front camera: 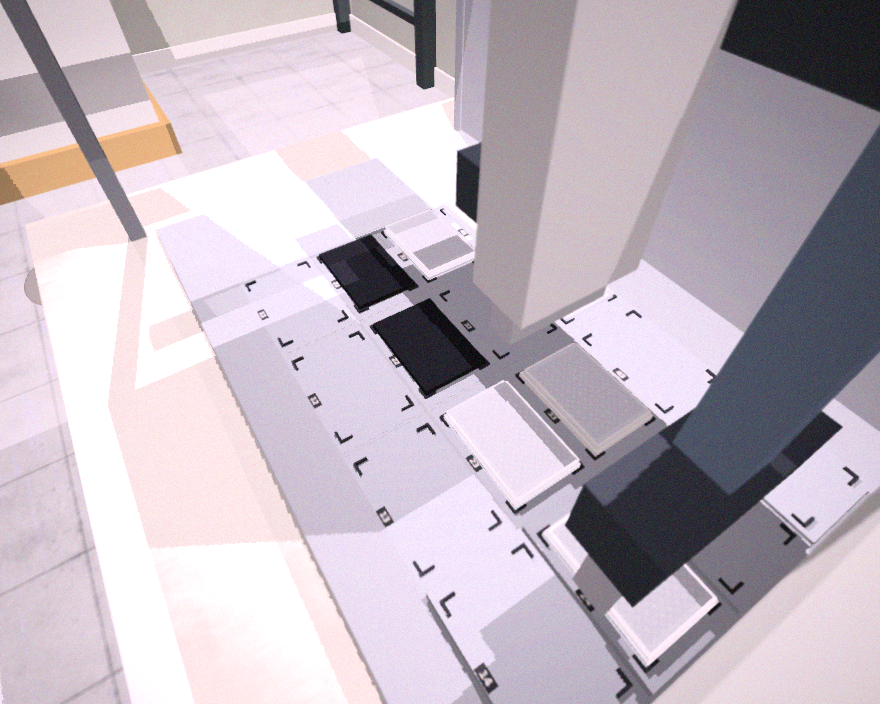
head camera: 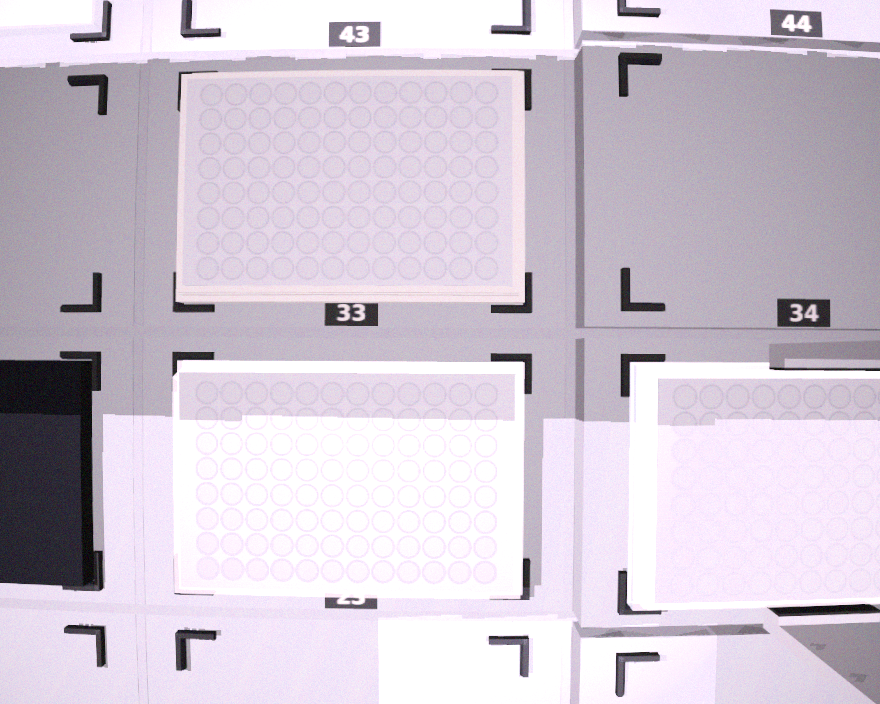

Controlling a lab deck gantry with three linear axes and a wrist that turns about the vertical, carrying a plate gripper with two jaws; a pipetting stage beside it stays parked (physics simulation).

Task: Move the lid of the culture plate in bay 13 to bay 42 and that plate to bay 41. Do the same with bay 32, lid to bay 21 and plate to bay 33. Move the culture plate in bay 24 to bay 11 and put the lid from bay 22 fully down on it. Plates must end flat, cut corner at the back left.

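Places are measured from the robot's base along level axes (x ahead, y left, z up), in centimetres.
Where they show: gripper, fingertip midpoint: point(head camera: 817, 486); robot's base, origin of the base link: point(front camera: 248, 286).
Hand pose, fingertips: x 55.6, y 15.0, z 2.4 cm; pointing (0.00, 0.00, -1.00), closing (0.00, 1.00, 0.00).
Observation:
Each offset is from my fingertips to the top centre of the thing.
My gripper point(front camera: 649, 557) is low over bay 24 in the front view. In the head view its jaws show at the right edge, against the two long sides of the white culture plate @[dx +0.0, dy +0.0, dz +0.5 cm] point(front camera: 664, 616) point(head camera: 770, 506), and look shut on it. That plate sits flat in bay 24; my gripper hides its middle in the front view. A black lid @[dx -49.2, dy +0.0, dz -1.6 cm] point(front camera: 366, 271) lies in bay 21 and another black lid @[dx -32.8, dy +0.0, dz -1.6 cm] point(front camera: 425, 348) point(head camera: 44, 491) in bay 22. A beige-rimmed plate @[dx -16.4, dy +10.7, dz -0.9 cm] point(front camera: 587, 396) point(head camera: 352, 179) sits flat in bay 33. The gantry column hides bays 41 and 42 in the front view.
A white plate @[dx -16.4, dy +0.0, dz -0.9 cm] point(front camera: 511, 444) point(head camera: 348, 484) stands in bay 23, right beside bay 24. Another white plate @[dx -49.2, dy +10.7, dz -0.9 cm] point(front camera: 429, 242) stands in bay 31. Black corner brackets mark the bays. The thick gantry column point(front camera: 565, 168) stands in front of the back row.

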